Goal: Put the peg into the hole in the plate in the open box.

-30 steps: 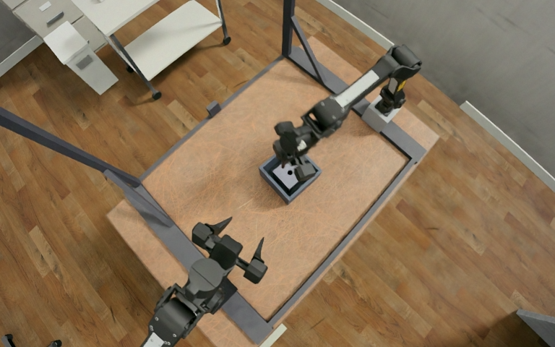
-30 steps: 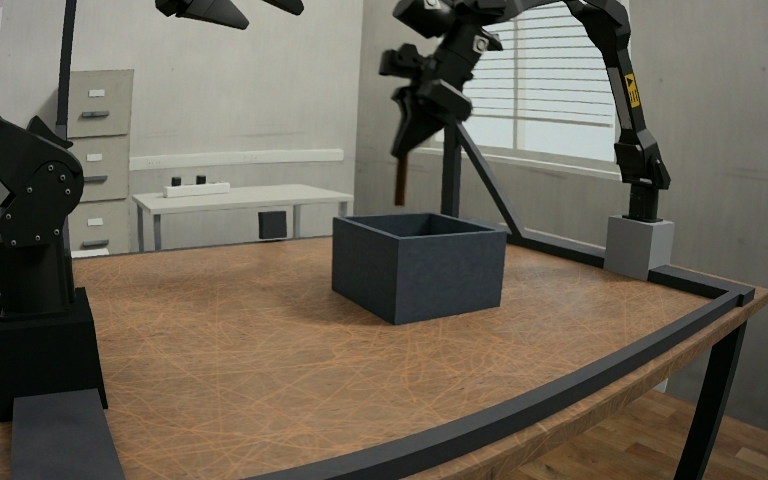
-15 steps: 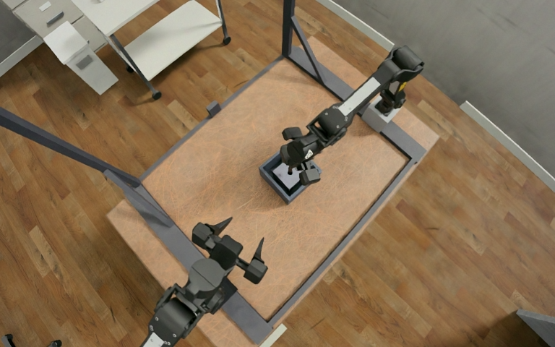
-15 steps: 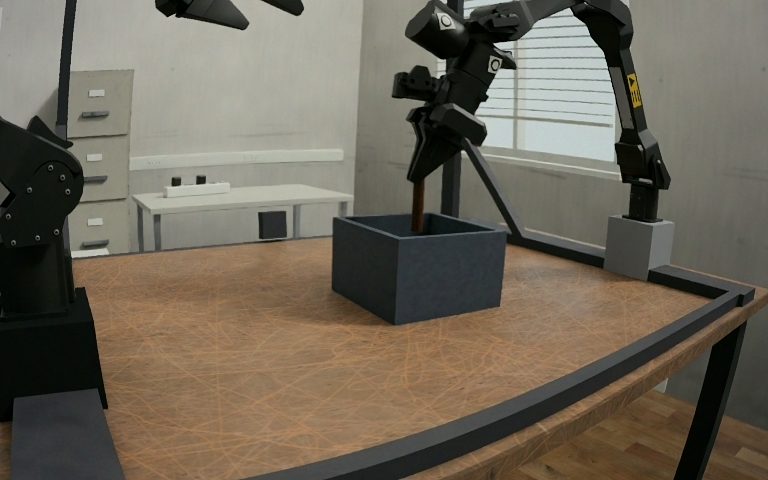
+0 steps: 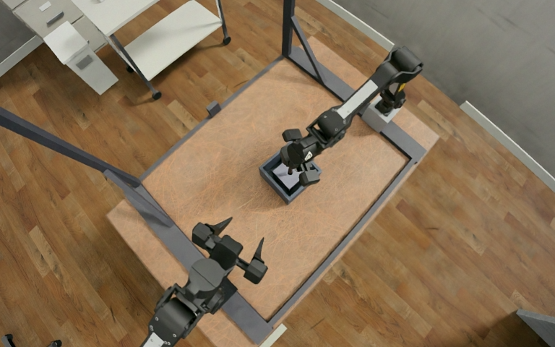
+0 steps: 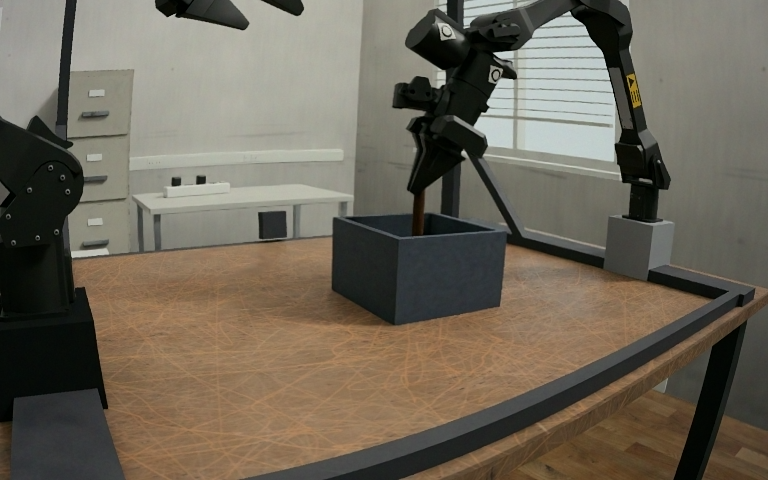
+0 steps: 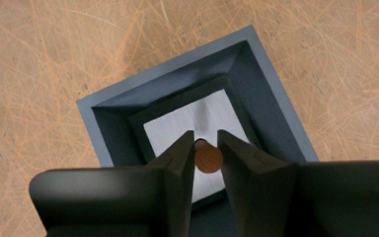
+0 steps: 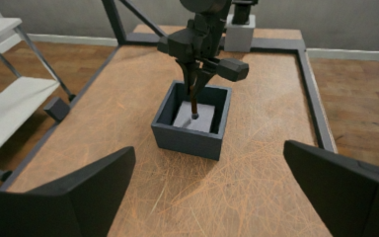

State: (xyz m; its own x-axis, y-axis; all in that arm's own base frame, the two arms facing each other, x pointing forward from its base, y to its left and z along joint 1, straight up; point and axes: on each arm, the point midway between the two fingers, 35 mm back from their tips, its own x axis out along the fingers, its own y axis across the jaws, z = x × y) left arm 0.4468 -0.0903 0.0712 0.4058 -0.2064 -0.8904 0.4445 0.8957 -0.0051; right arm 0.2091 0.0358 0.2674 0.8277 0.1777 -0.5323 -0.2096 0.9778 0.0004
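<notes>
The brown peg is 50 mm below my left hand. Round my left hand: dark box: 140 mm below; dark frame rail: 320 mm ahead, 160 mm below, 20 mm to the right; pale plate: 120 mm below.
</notes>
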